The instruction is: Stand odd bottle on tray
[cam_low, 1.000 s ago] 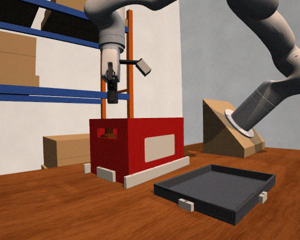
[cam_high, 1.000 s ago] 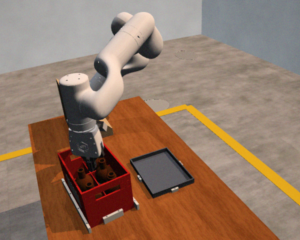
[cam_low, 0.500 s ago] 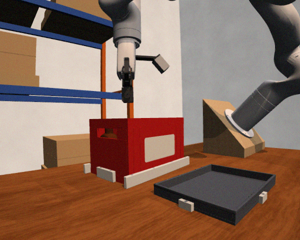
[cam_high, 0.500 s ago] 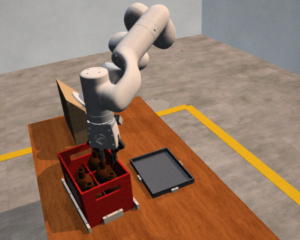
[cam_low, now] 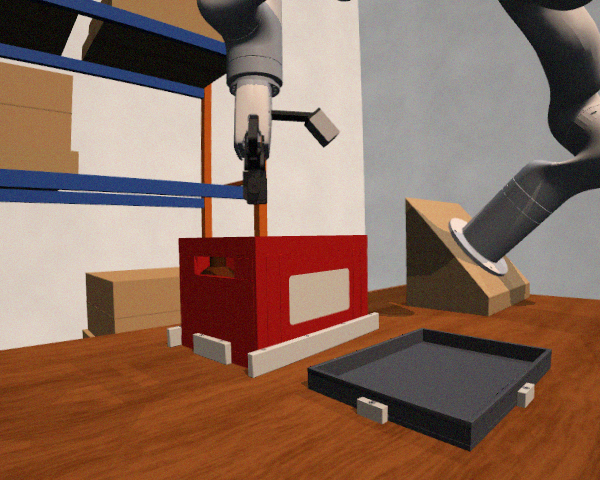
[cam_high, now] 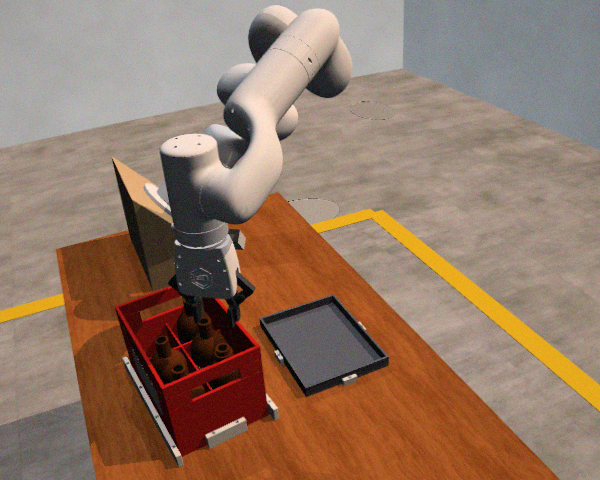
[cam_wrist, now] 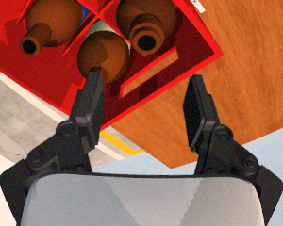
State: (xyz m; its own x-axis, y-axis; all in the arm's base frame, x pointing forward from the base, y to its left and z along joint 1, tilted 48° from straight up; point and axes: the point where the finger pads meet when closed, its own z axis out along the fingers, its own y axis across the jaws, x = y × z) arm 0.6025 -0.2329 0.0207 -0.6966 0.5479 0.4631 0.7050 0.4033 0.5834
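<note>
Right now my hand is 160 mm above the brown bottle, 90 mm to the left of it and 10 mm short of it. Round my hand: red crate: 160 mm below, 90 mm behind, 40 mm to the right; dark grey tray: 250 mm to the left, 230 mm below, 60 mm behind.
</note>
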